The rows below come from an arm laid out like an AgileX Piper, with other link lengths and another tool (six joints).
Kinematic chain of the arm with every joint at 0, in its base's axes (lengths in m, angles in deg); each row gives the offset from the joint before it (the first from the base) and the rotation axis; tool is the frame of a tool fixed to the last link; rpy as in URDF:
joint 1: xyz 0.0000 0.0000 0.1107 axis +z
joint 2: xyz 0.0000 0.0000 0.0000 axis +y
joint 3: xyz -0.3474 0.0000 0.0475 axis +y
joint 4: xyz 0.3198 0.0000 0.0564 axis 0.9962 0 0.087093
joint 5: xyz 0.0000 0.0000 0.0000 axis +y
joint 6: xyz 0.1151 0.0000 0.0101 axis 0.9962 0 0.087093
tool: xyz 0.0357 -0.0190 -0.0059 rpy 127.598 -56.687 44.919
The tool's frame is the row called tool.
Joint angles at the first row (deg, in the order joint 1, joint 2, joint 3, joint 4, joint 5, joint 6):
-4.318, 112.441, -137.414, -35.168, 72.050, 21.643
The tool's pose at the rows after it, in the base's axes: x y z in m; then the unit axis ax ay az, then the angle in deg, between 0 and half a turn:
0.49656 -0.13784 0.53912 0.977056 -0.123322 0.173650 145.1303
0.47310 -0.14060 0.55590 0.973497 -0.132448 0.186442 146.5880
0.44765 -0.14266 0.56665 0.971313 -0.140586 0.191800 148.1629
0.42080 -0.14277 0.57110 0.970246 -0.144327 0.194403 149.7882
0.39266 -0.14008 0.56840 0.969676 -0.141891 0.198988 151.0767
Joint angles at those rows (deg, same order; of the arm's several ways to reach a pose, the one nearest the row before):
-4.995, 109.421, -136.782, -33.713, 72.173, 21.788
-5.923, 105.931, -134.927, -32.228, 72.258, 22.091
-6.913, 101.784, -131.362, -30.700, 72.239, 22.657
-7.870, 96.738, -125.672, -29.020, 71.386, 23.352
-8.602, 90.574, -117.444, -27.554, 68.948, 24.147

